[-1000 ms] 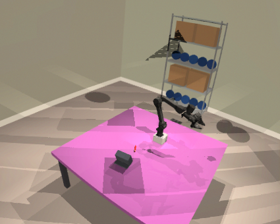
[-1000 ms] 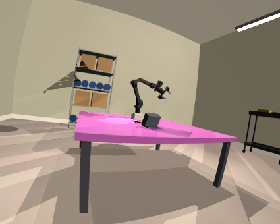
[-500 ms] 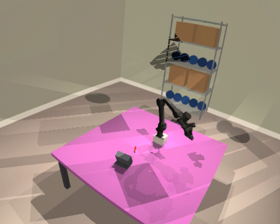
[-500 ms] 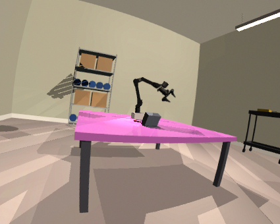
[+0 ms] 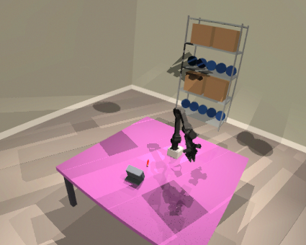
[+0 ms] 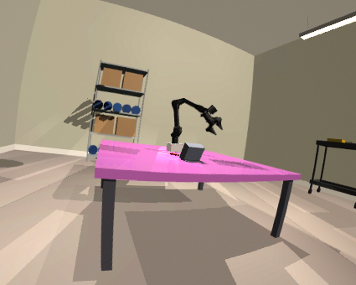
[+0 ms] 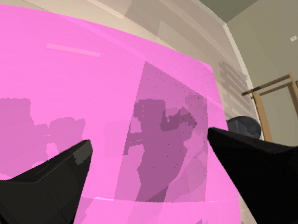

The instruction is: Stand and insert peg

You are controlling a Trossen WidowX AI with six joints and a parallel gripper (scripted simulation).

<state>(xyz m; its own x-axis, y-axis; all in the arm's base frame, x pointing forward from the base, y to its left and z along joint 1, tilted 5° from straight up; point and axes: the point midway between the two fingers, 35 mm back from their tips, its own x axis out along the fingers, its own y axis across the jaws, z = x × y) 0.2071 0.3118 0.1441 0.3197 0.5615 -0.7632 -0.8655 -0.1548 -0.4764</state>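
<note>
My gripper tip is now 8 cm short of the red peg, 37 cm to the left of it and 22 cm above it. Round my gripper tip: dark panel block: 28 cm ahead, 32 cm to the right, 17 cm below.
</note>
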